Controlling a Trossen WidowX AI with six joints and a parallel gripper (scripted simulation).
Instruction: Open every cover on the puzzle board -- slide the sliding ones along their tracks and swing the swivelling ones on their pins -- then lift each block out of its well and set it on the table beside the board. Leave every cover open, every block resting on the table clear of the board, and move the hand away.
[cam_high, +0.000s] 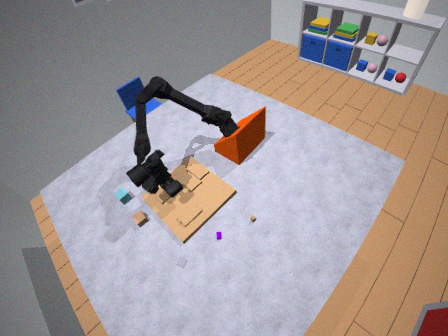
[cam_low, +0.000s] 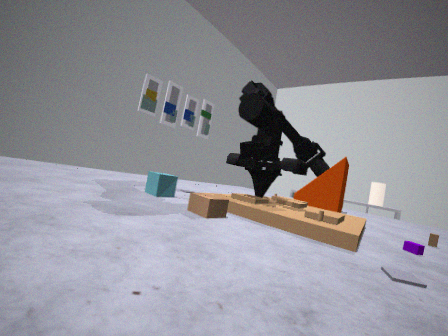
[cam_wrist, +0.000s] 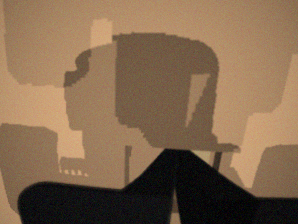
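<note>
The tan puzzle board is 70 mm to the left of my gripper tip and 60 mm behind it. Also, from my gripper tip: cyan block: 180 mm ahead, 130 mm to the right; then small brown block: 340 mm to the left, 170 mm behind, 10 mm below; then purple block: 300 mm to the left, 30 mm behind, 20 mm below.
</note>
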